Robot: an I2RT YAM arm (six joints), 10 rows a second.
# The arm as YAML. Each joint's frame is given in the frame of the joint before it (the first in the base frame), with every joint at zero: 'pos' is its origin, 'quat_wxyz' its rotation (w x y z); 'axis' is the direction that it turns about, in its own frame. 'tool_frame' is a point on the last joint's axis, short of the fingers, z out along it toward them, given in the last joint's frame.
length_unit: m
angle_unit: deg
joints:
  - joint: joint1
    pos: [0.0, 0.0, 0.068]
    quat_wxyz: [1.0, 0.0, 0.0, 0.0]
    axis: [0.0, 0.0, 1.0]
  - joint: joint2
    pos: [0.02, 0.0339, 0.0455]
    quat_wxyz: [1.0, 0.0, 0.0, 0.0]
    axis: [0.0, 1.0, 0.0]
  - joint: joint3
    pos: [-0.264, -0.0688, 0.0]
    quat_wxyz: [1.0, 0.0, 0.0, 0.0]
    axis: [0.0, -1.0, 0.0]
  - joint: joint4
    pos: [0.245, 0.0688, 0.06]
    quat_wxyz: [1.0, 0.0, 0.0, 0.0]
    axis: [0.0, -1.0, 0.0]
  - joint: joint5
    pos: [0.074, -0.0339, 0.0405]
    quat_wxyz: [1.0, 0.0, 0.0, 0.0]
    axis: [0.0, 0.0, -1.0]
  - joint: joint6
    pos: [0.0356, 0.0, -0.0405]
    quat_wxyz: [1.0, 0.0, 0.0, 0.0]
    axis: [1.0, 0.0, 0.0]
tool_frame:
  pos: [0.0, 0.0, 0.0]
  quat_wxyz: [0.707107, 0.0, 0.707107, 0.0]
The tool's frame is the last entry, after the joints.
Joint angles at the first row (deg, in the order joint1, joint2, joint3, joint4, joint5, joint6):
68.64 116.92 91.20 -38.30 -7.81 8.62
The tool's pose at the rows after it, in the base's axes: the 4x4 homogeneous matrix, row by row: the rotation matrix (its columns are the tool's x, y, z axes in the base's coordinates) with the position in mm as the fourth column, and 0 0 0 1 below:
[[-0.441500 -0.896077 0.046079 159.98], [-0.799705 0.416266 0.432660 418.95], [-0.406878 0.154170 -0.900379 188.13], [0 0 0 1]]
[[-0.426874 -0.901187 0.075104 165.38], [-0.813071 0.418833 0.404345 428.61], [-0.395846 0.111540 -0.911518 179.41], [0 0 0 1]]
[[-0.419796 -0.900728 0.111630 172.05], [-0.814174 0.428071 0.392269 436.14], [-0.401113 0.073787 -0.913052 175.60], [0 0 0 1]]
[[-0.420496 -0.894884 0.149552 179.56], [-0.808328 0.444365 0.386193 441.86], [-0.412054 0.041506 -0.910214 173.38], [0 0 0 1]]
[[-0.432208 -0.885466 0.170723 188.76], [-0.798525 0.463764 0.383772 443.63], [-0.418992 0.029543 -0.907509 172.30], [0 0 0 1]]
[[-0.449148 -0.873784 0.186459 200.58], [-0.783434 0.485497 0.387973 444.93], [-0.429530 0.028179 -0.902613 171.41], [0 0 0 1]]
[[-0.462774 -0.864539 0.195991 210.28], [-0.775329 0.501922 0.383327 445.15], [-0.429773 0.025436 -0.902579 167.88], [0 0 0 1]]
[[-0.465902 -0.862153 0.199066 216.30], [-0.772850 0.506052 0.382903 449.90], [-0.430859 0.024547 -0.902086 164.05], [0 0 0 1]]
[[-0.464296 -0.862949 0.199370 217.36], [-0.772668 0.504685 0.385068 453.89], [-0.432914 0.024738 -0.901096 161.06], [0 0 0 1]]
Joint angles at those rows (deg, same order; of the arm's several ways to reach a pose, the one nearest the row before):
68.58 120.90 95.07 -39.18 -6.61 6.87
68.55 124.18 98.43 -40.36 -4.47 5.76
68.29 126.52 101.34 -40.86 -2.37 5.10
67.85 128.35 103.77 -40.95 -0.40 4.86
66.98 129.51 105.38 -41.03 0.40 4.91
65.78 130.76 107.15 -40.91 0.62 5.06
64.77 131.98 108.42 -40.95 0.80 5.06
64.38 133.88 110.80 -41.36 0.80 4.93
64.47 135.02 112.07 -41.36 0.80 4.93

